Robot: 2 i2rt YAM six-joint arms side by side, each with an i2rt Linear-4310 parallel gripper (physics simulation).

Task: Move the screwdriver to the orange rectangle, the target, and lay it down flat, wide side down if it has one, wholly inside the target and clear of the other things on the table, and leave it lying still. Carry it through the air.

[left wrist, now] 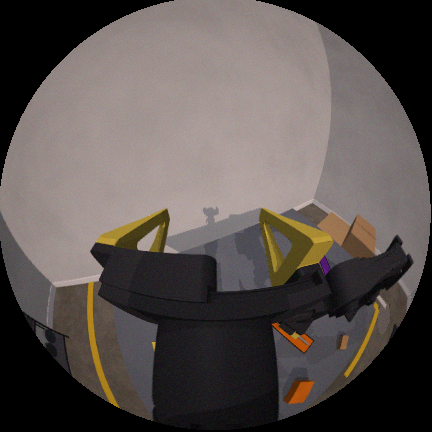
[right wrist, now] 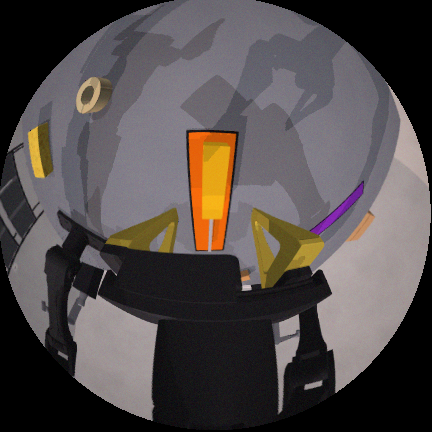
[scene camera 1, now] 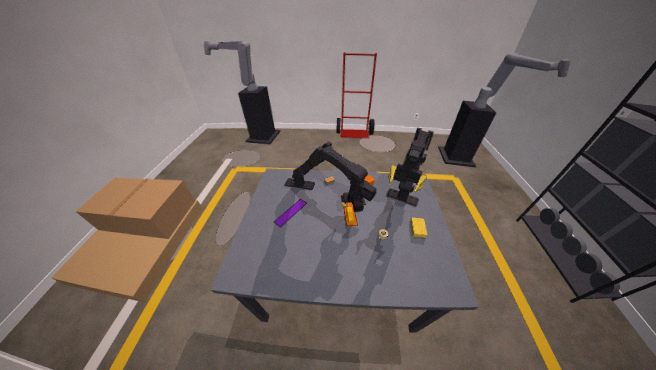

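Pixels of known places: left gripper, fingertip midpoint: [left wrist: 213, 212] [scene camera 1: 402, 187]; right gripper, fingertip midpoint: [right wrist: 214, 212] [scene camera 1: 350, 208]; left arm's base, link origin: [right wrist: 81, 231] [scene camera 1: 402, 197]; right arm's base, link origin: [scene camera 1: 299, 184].
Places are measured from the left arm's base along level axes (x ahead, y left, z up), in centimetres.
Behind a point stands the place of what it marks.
The screwdriver, with a yellow handle [scene camera 1: 350, 215] {z 2.8, x 31.9, y -22.3 cm} [right wrist: 216, 182] {z 2.8, x 31.4, y -22.9 cm} and a thin grey shaft [right wrist: 210, 234] {z 1.7, x 22.6, y -28.3 cm} [left wrist: 303, 340] {z 1.7, x 20.5, y -29.5 cm}, lies flat on the orange rectangle [right wrist: 196, 175] {z 0.1, x 29.8, y -21.0 cm} [left wrist: 306, 346]. In the right wrist view its handle is within the outline, and the shaft's end shows at the rectangle's near edge; I cannot tell if it is wholly inside. My right gripper [right wrist: 214, 212] {z 6.6, x 30.0, y -23.2 cm} is open and empty above the screwdriver, with its fingers to either side and apart from it. My left gripper [left wrist: 213, 212] {z 40.7, x 39.0, y 0.1 cm} [scene camera 1: 408, 176] {z 40.7, x 39.0, y 0.1 cm} is open and empty, raised at the back right of the table.
A purple strip [scene camera 1: 290, 213] {z 0.1, x 46.2, y -54.7 cm} [right wrist: 340, 208] {z 0.1, x 45.6, y -54.2 cm} lies at the left. A tan ring [right wrist: 103, 95] {z 1.5, x 34.2, y -4.2 cm} and a yellow block [scene camera 1: 419, 228] {z 3.0, x 21.9, y 14.8 cm} [right wrist: 40, 151] are to the right of the target. An orange block [scene camera 1: 369, 180] {z 4.0, x -0.5, y -23.6 cm} [left wrist: 300, 391] and a small brown block [scene camera 1: 329, 180] {z 2.0, x 10.8, y -48.2 cm} [left wrist: 343, 342] are near the back edge.
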